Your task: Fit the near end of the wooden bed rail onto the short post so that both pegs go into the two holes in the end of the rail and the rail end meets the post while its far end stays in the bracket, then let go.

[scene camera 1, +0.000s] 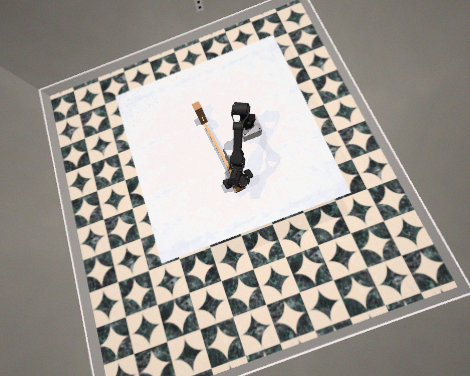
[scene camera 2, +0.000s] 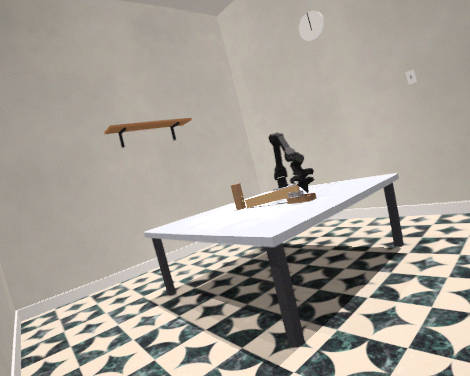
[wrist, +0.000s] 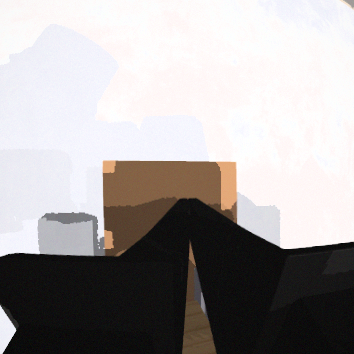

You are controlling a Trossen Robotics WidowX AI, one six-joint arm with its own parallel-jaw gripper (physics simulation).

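Frame: origin at the arm's base, x ahead, y left, z up, level; millimetres.
Seen in the pictures: gripper, between the fingertips: [scene camera 1: 238, 186] [scene camera 2: 308, 192] [wrist: 187, 206]; arm's base, origin of its link: [scene camera 1: 248, 124] [scene camera 2: 283, 186].
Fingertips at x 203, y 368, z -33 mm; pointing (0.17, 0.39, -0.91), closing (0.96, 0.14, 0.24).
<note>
Pixels of each thing's top centre, then the offset from my fingertips to it. "spot": a spot on its surface instead. Level surfaces: height alone.
- taller post, a spot on its surface: [scene camera 1: 196, 106] spot: 78 mm ahead, 551 mm right, 133 mm up
- short post, a spot on its surface: [wrist: 162, 180] [scene camera 1: 240, 187] spot: 12 mm back, 12 mm left, 12 mm down
- white table, height of its surface: 47 mm down
The wooden rail [scene camera 1: 216, 143] [scene camera 2: 272, 196] runs from the taller post [scene camera 1: 196, 106] [scene camera 2: 236, 194] to the short post [scene camera 1: 240, 189] [scene camera 2: 301, 198] [wrist: 162, 180]. In scene camera 2 it slopes up toward the short post. Its far end is at the taller post; how it sits in the bracket is too small to tell. My gripper [scene camera 1: 238, 185] [scene camera 2: 305, 190] [wrist: 187, 206] is shut and empty, over the short post at the rail's near end. In the wrist view, part of the rail [wrist: 197, 332] shows below the fingertips. The black fingers hide the pegs, the holes and the joint.
A grey block [wrist: 67, 236] stands left of the short post in the wrist view. The arm's grey base [scene camera 1: 252, 131] is on the white table [scene camera 1: 185, 220] [scene camera 2: 210, 229]. A wooden wall shelf [scene camera 2: 150, 125] hangs away from the table.
</note>
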